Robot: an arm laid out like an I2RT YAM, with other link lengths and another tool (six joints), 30 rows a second.
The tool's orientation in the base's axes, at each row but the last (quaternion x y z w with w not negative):
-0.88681, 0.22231, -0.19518, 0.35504
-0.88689, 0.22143, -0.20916, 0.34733
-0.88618, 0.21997, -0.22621, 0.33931
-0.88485, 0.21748, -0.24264, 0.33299
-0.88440, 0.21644, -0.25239, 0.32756
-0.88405, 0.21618, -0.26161, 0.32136
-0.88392, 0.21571, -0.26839, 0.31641
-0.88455, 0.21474, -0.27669, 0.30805
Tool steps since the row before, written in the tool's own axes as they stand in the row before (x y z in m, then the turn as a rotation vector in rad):
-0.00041, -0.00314, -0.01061, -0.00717, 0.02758, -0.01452
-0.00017, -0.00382, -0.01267, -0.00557, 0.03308, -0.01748
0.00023, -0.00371, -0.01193, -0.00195, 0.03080, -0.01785
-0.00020, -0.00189, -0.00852, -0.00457, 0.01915, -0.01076
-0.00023, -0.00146, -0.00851, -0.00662, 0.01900, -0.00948
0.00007, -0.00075, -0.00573, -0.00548, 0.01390, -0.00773
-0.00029, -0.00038, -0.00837, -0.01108, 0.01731, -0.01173
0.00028, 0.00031, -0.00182, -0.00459, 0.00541, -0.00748
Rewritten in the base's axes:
-0.00488, -0.00350, 0.00930, -0.02029, -0.02196, -0.01136
-0.00584, -0.00402, 0.01117, -0.02190, -0.02801, -0.01292
-0.00550, -0.00362, 0.01062, -0.01866, -0.02863, -0.01017
-0.00463, -0.00272, 0.00688, -0.01405, -0.01580, -0.00750
-0.00487, -0.00286, 0.00654, -0.01487, -0.01397, -0.00886
-0.00323, -0.00212, 0.00430, -0.01184, -0.01023, -0.00617
-0.00525, -0.00328, 0.00565, -0.01928, -0.01133, -0.00774
-0.00099, -0.00115, 0.00109, -0.00925, -0.00455, -0.00032

